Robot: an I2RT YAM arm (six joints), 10 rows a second.
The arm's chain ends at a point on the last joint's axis. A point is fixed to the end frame.
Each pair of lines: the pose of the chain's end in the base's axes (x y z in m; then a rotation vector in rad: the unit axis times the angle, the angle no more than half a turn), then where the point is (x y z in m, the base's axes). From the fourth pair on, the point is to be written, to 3 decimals.
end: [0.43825 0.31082 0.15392 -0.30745 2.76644 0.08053]
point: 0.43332 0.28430 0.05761
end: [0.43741 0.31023 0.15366 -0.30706 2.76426 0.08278]
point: 0.43267 0.28389 0.05729
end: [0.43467 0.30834 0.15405 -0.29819 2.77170 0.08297]
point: 0.42911 0.28207 0.05771
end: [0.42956 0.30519 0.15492 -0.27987 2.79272 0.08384]
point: 0.422 0.279 0.059
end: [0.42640 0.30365 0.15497 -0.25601 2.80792 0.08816]
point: 0.417 0.278 0.059
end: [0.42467 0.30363 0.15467 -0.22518 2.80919 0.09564]
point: 0.415 0.279 0.058
